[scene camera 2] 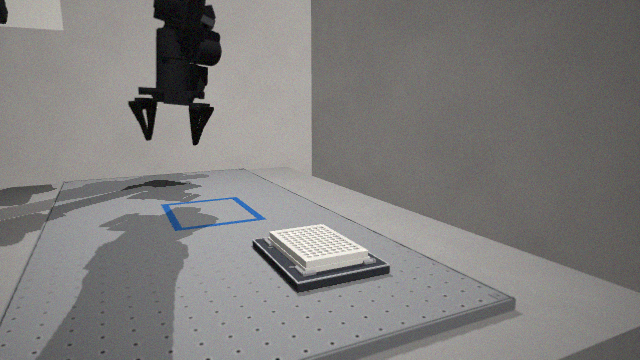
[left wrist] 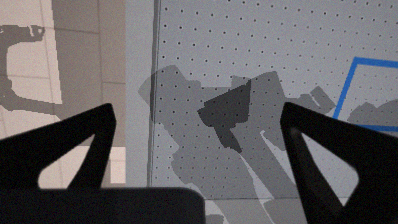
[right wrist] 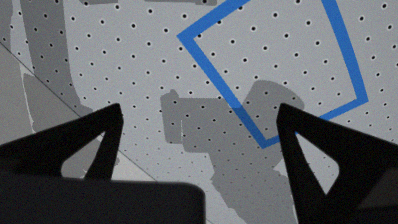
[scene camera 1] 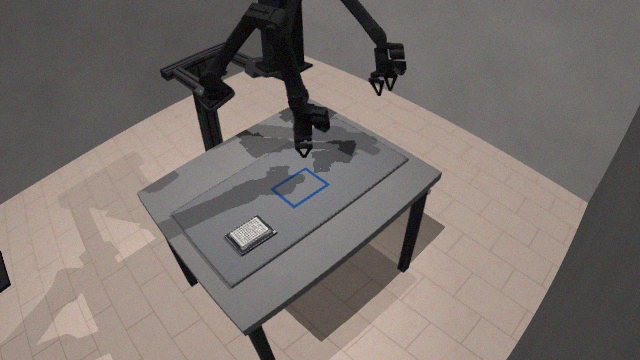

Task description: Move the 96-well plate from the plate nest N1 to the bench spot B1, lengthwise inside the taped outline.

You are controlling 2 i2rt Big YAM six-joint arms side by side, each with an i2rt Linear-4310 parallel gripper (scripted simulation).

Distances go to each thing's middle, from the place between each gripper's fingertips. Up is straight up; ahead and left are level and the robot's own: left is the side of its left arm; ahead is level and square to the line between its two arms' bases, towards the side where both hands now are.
Labels:
Right now the white 96-well plate (scene camera 2: 317, 247) is 80 mm ahead of my right hand (scene camera 2: 171, 142), 390 mm to the right of it and 110 mm below it. The rest, counted from my right hand: dark plate nest (scene camera 2: 321, 283): 80 mm ahead, 390 mm to the right, 130 mm below.
My left hand is 75 cm to the left of the white 96-well plate, 28 cm above it and 7 cm past it. From my left hand the other things lie so: dark plate nest 75 cm to the right, 29 cm below, 7 cm behind.

